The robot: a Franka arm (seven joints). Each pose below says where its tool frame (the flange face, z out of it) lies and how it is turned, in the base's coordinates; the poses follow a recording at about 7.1 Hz.
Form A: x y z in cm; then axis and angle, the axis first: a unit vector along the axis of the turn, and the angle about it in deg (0 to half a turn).
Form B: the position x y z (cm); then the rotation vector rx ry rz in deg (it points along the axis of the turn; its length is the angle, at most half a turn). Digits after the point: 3 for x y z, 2 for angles.
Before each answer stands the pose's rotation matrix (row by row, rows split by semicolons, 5 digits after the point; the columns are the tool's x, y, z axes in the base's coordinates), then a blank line. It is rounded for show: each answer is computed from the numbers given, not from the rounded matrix.
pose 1, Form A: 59.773 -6.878 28.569 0.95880 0.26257 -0.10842 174.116
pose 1, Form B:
0.83903 0.51329 -0.18044; 0.49107 -0.85721 -0.15508; -0.23428 0.04151 -0.97128

59.773 -6.878 28.569 166.94 45.72 -18.88
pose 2, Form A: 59.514 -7.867 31.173 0.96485 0.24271 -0.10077 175.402
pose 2, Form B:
0.86210 0.47568 -0.17469; 0.45953 -0.87915 -0.12618; -0.21360 0.02851 -0.97651

59.514 -7.867 31.173 169.24 42.57 -17.68
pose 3, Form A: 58.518 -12.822 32.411 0.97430 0.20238 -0.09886 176.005
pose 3, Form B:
0.89866 0.40077 -0.17831; 0.38699 -0.91575 -0.10785; -0.20651 0.02791 -0.97805

58.518 -12.822 32.411 171.48 35.62 -17.40
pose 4, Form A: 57.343 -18.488 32.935 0.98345 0.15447 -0.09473 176.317
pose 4, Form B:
0.93440 0.30960 -0.17621; 0.29743 -0.95026 -0.09241; -0.19605 0.03394 -0.98001

57.343 -18.488 32.935 173.40 27.24 -16.70
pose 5, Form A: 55.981 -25.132 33.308 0.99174 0.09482 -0.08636 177.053
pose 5, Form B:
0.96712 0.19239 -0.16631; 0.18351 -0.98071 -0.06735; -0.17606 0.03462 -0.98377

55.981 -25.132 33.308 175.59 16.79 -15.29
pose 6, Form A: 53.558 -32.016 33.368 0.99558 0.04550 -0.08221 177.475
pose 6, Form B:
0.98235 0.09417 -0.16161; 0.08693 -0.99489 -0.05134; -0.16562 0.03638 -0.98552

53.558 -32.016 33.368 176.69 8.08 -14.59
